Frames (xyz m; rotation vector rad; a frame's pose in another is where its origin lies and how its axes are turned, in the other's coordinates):
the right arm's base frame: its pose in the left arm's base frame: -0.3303 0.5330 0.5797 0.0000 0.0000 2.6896
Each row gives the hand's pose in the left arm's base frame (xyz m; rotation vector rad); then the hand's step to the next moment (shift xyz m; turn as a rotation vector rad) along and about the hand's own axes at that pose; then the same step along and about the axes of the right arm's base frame.
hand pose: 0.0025 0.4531 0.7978 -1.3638 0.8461 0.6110
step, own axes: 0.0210 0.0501 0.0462 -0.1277 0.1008 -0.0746
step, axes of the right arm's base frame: 0.0403 -0.0362 -0.0464 0.1289 0.1159 0.0447
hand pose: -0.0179 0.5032 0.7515 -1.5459 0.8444 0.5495
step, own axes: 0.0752 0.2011 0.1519 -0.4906 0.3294 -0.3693
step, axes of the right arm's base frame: 0.1391 -0.0800 -0.2084 0.4287 0.5027 0.2215
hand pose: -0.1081 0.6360 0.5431 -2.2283 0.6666 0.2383
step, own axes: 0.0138 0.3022 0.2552 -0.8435 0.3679 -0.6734
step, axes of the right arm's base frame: 0.1314 0.0481 -0.3702 0.6791 0.7448 0.5332
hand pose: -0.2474 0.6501 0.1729 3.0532 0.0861 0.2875
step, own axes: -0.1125 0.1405 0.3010 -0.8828 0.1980 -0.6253
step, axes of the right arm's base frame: -0.0310 0.1710 -0.3046 0.7845 0.6143 0.4656
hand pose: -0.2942 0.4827 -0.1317 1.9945 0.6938 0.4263
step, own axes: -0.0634 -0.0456 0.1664 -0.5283 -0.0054 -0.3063
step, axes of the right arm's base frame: -0.0847 0.1079 -0.1223 0.4700 0.3650 0.1373
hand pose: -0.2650 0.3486 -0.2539 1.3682 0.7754 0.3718
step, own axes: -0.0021 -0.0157 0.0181 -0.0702 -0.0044 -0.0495
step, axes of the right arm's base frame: -0.0148 0.0125 -0.0143 0.0710 0.0463 0.0146
